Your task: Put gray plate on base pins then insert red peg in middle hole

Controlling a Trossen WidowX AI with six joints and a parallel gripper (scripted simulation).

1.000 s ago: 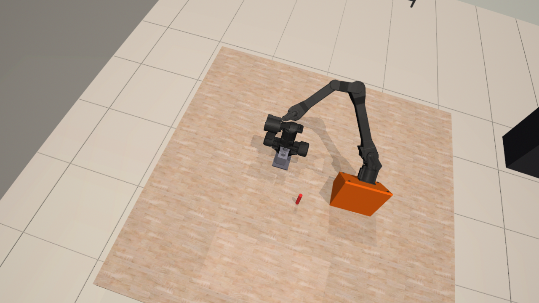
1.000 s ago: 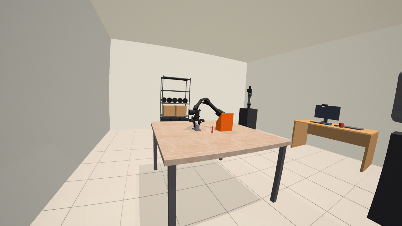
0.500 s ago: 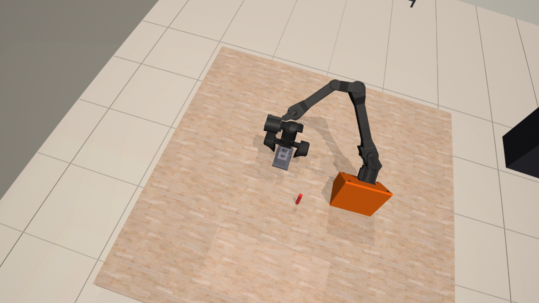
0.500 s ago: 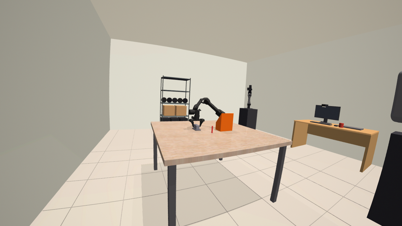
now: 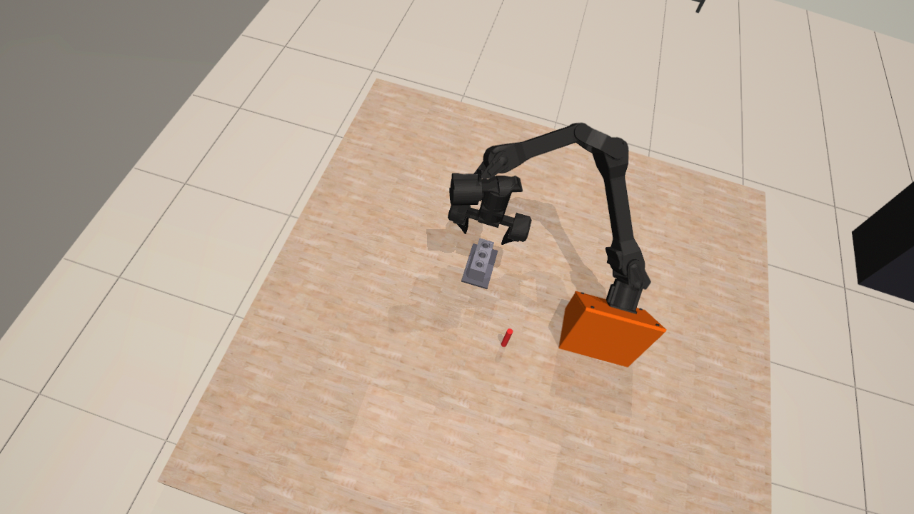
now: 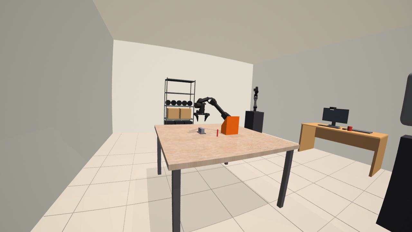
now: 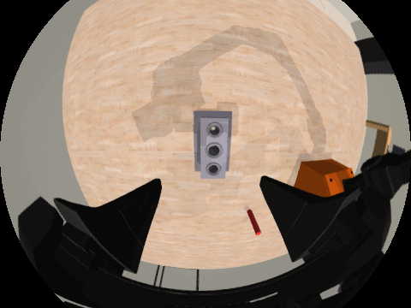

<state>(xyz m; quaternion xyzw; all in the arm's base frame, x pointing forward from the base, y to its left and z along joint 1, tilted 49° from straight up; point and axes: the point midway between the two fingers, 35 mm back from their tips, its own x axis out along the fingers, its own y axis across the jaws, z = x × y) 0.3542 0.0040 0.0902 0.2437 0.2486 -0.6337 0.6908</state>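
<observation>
Right now my gripper tip is 13 cm past the red peg, 19 cm to the right of it and 10 cm above it. From my gripper tip the other things lie so: gray plate 1 cm behind, 9 cm below.
</observation>
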